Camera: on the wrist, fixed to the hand. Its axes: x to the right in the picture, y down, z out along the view.
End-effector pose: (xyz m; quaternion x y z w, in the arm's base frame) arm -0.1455 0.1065 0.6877 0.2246 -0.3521 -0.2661 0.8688
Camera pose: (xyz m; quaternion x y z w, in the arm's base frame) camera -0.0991 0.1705 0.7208 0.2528 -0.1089 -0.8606 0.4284
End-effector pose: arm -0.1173 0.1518 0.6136 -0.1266 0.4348 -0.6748 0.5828
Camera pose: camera -0.0807 0.1632 0.5370 0.5266 -0.2753 0.8025 0.0541
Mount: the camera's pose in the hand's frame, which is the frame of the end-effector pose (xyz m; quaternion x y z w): 0.0049 0.0817 -0.0254 -0.1506 -0.0698 -0.6983 0.6963
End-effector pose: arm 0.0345 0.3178 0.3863 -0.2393 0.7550 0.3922 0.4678
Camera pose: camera -0.0404 0.3443 0.4185 -0.7369 0.2669 0.0768 0.6163
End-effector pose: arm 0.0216 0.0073 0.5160 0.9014 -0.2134 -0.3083 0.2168
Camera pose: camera 0.0211 -0.0552 0.5746 0.7224 0.5121 -0.4611 0.0565
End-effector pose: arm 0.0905 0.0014 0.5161 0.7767 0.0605 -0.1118 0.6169
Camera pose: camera 0.1167 0.0070 0.5975 0.3979 0.5583 -0.5537 0.4727
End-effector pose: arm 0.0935 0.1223 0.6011 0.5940 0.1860 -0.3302 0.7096
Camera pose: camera 0.1566 0.1518 0.6510 0.1538 0.5445 -0.7389 0.3660
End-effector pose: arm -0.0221 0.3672 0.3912 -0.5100 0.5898 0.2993 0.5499
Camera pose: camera -0.1063 0.3672 0.3750 -0.8289 -0.0289 -0.0512 0.5563
